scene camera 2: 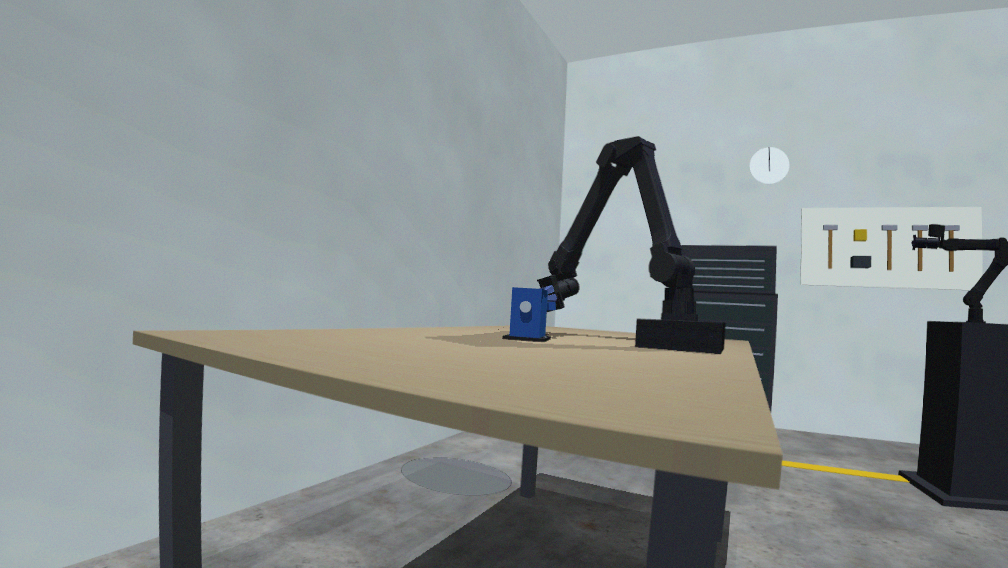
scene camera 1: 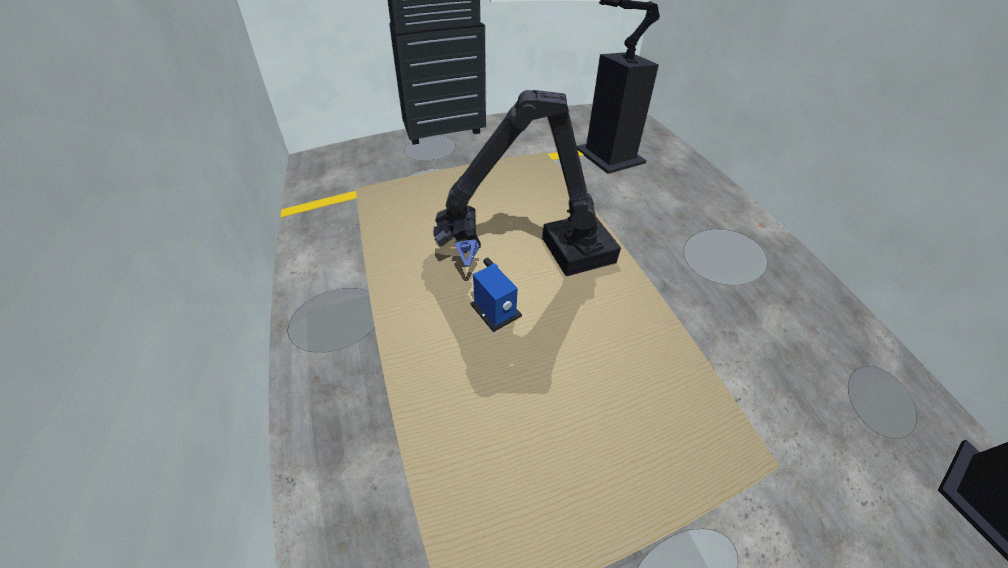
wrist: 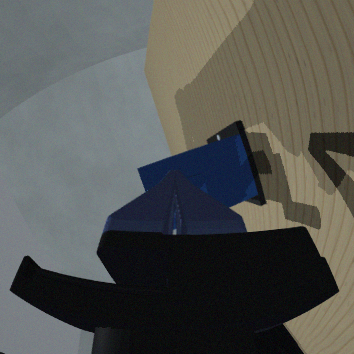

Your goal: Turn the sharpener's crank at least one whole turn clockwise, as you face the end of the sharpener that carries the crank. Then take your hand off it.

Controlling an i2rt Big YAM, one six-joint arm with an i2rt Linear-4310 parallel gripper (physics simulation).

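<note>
The blue box-shaped sharpener stands upright on its dark base plate on the table, with a pale round spot on the end away from my gripper. The crank's dark handle sticks out at the opposite end, on my gripper's side, near the top in scene camera 1. My gripper is shut and empty, its blue fingers close beside the crank end. Whether they touch the crank I cannot tell. In the wrist view the fingers hide the crank end.
The wooden table carries the arm's black base, on the far right side of the sharpener in scene camera 1. A drawer cabinet and a pedestal with another arm stand on the floor beyond the table.
</note>
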